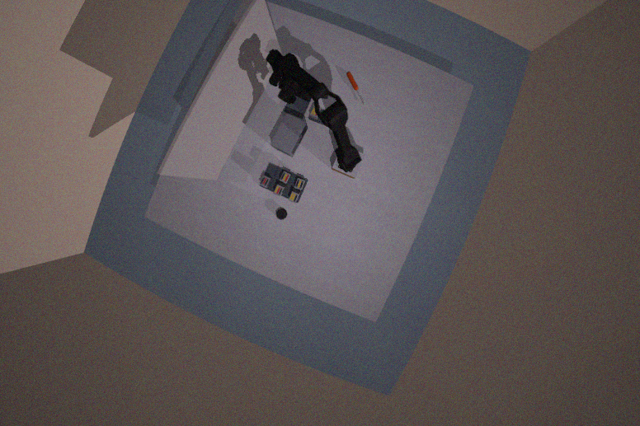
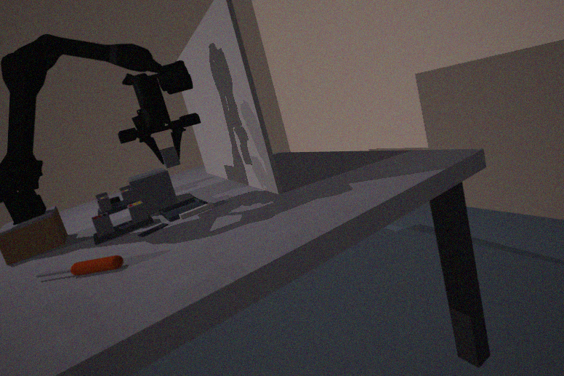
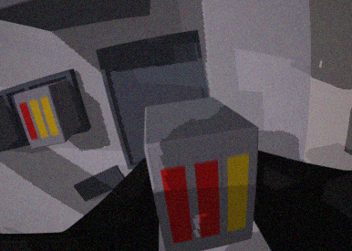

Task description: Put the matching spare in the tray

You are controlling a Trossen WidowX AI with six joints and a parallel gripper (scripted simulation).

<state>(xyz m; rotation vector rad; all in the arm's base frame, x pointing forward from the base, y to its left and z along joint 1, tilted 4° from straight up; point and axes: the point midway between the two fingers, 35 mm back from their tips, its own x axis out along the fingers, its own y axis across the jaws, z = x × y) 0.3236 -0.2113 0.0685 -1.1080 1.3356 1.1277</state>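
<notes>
Right now my gripper tip is 10 mm past the dark tray and 120 mm above it. Also, from my gripper tip: grey mounted unit 30 mm behind, 180 mm to the left, 70 mm below; then dark bar 100 mm behind, 70 mm to the right, 120 mm below; then grey spare 20 mm above.
</notes>
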